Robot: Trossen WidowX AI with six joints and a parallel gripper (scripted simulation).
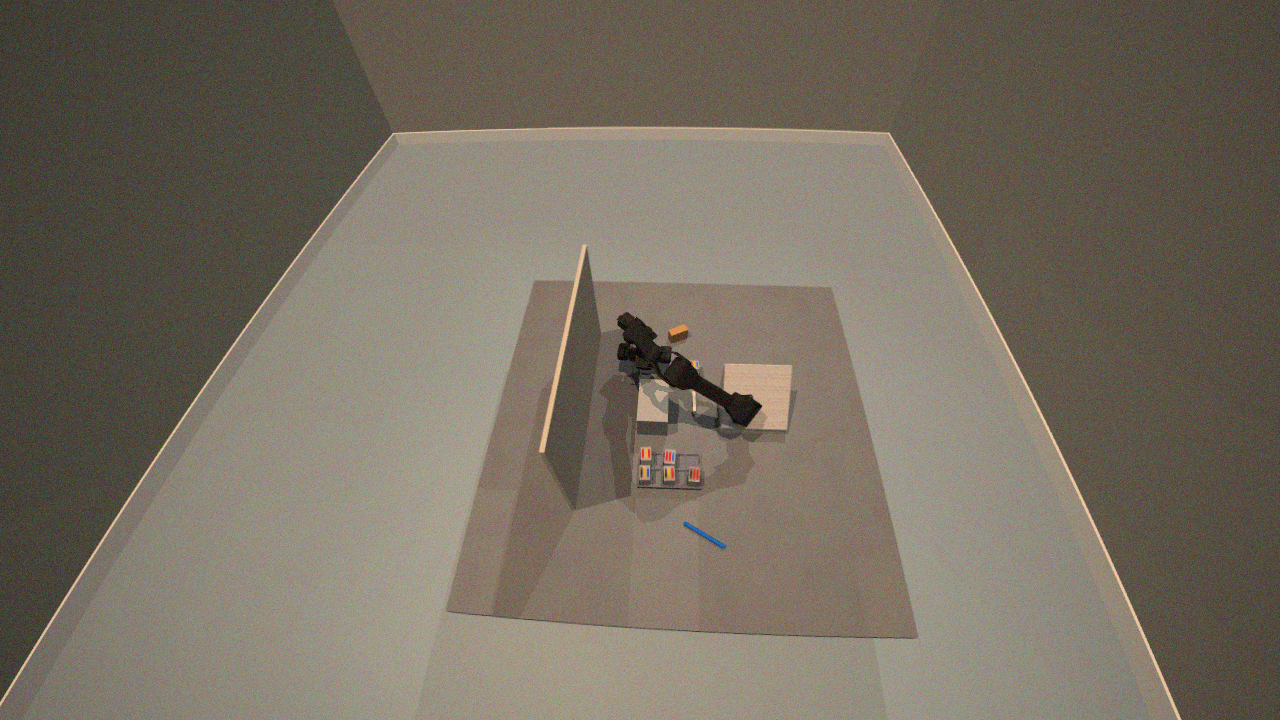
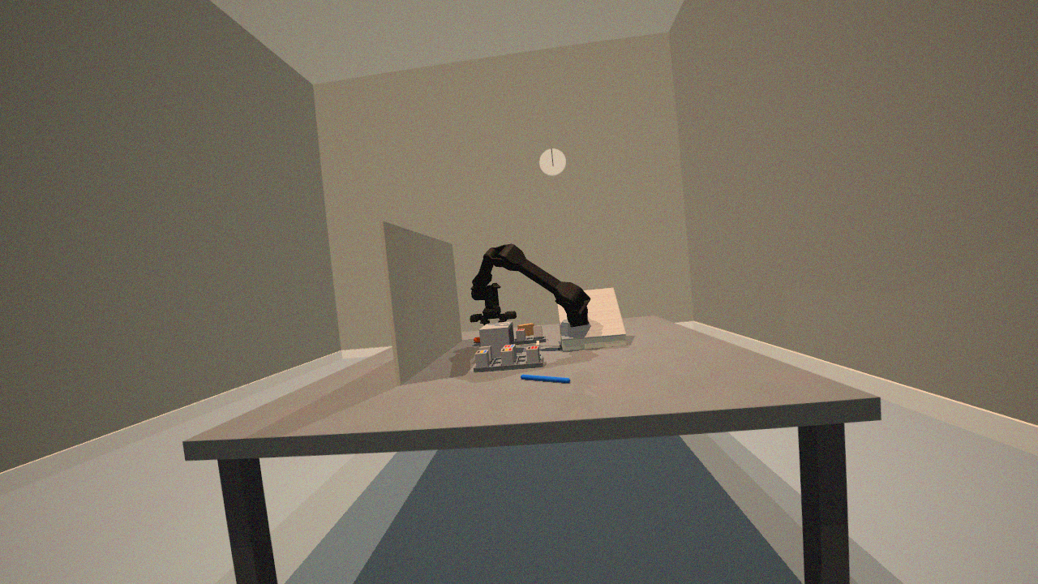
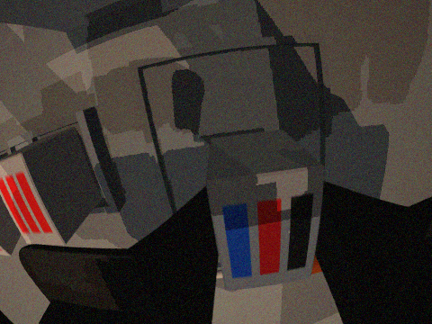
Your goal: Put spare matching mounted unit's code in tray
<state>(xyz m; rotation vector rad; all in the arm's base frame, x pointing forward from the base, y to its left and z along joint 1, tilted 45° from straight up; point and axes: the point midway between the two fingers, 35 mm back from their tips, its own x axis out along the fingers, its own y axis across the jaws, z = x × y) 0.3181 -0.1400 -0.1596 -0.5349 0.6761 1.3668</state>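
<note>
The wire-edged tray lies 2 cm below my gripper tip. Also, from my gripper tip: orange block: 13 cm behind, 15 cm to the right; grey mounted unit: 2 cm behind, 19 cm to the left, 2 cm above; upright panel: 21 cm ahead, 16 cm to the left, 20 cm above.
</note>
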